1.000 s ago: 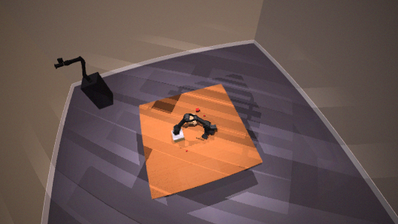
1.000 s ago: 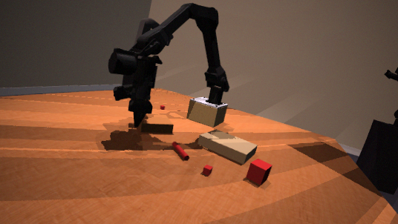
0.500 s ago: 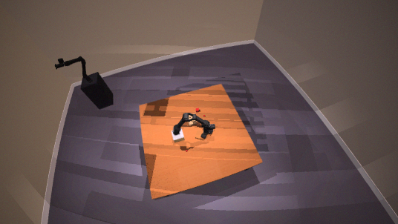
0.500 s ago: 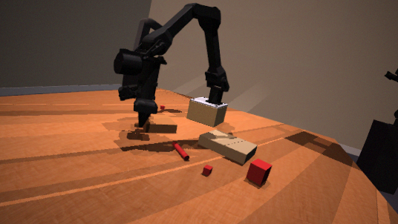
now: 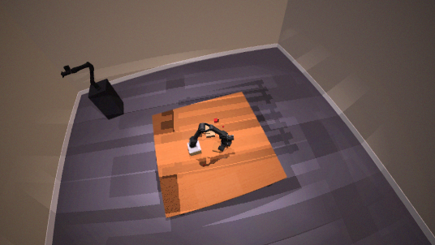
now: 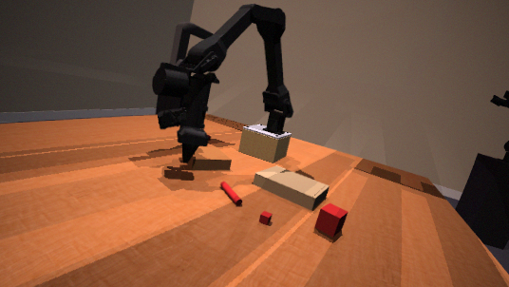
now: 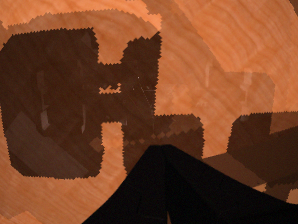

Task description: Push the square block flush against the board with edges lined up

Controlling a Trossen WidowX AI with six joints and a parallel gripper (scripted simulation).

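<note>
Right now my gripper tip is 7 cm past the flat brown square block and 1 cm to the right of it. From my gripper tip the other things lie so: pale long board 8 cm behind, 25 cm to the left; red rod 4 cm ahead, 15 cm to the left, 1 cm below.
</note>
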